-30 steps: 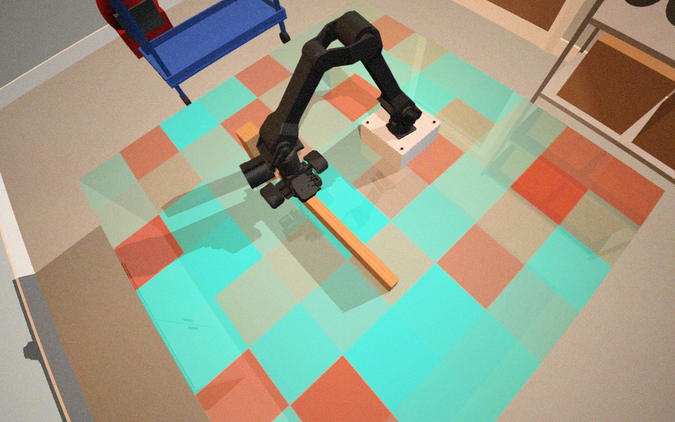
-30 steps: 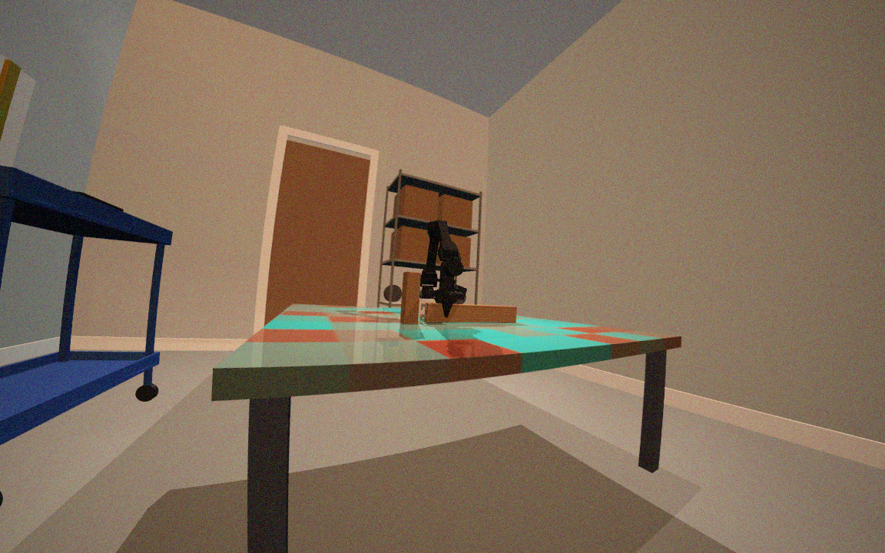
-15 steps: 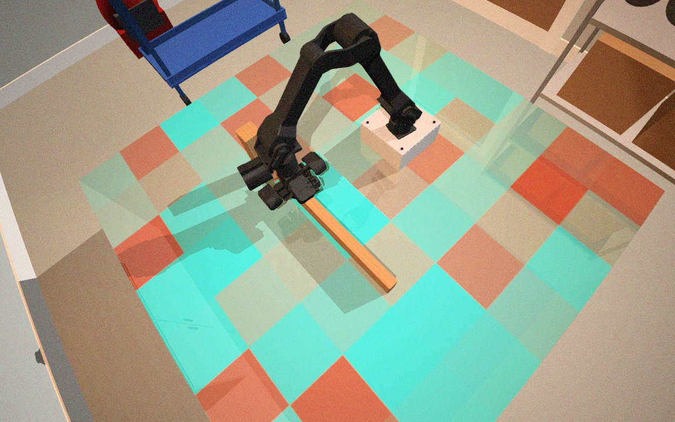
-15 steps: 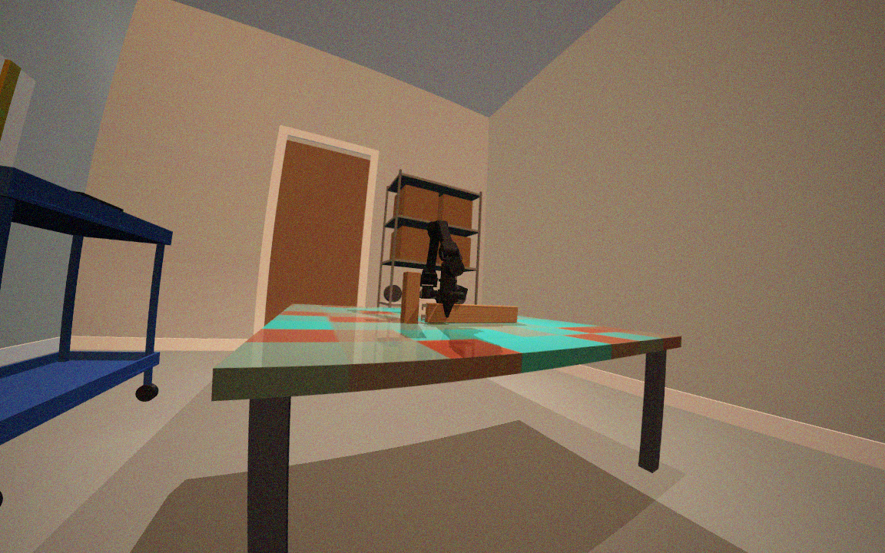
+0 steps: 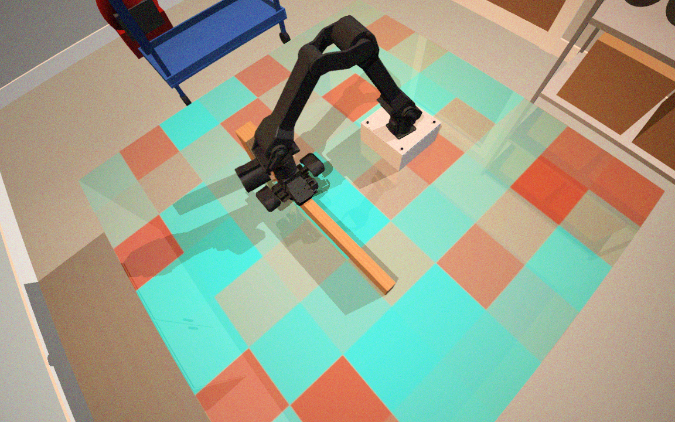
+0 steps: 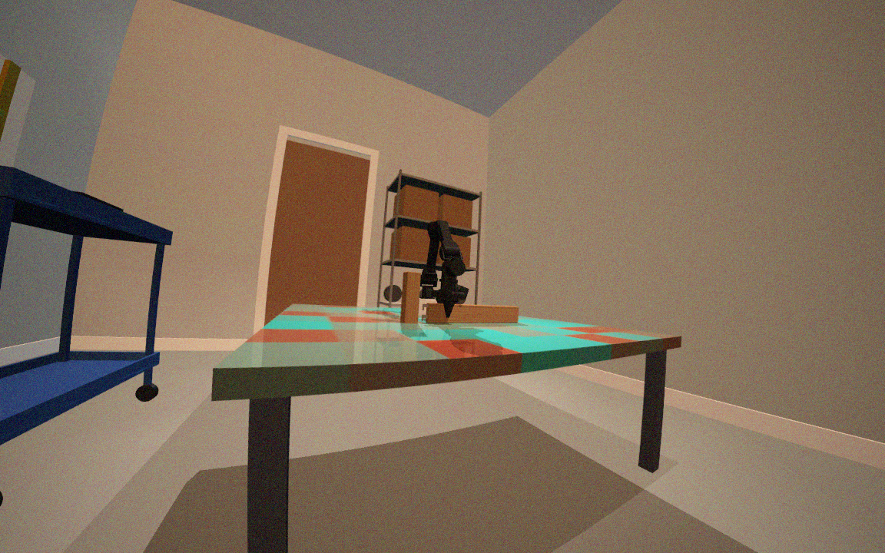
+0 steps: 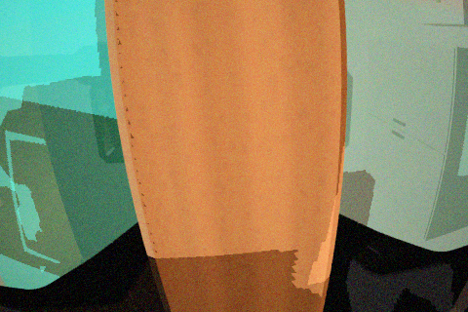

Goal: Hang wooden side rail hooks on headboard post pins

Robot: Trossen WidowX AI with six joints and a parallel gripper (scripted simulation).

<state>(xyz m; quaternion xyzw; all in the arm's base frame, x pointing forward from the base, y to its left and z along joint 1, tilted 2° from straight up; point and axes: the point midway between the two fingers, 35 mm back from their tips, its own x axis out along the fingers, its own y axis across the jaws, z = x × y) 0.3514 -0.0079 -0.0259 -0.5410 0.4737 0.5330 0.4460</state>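
Right now the headboard post is 15 cm to the right of my gripper tip, 6 cm above it and 3 cm ahead of it.
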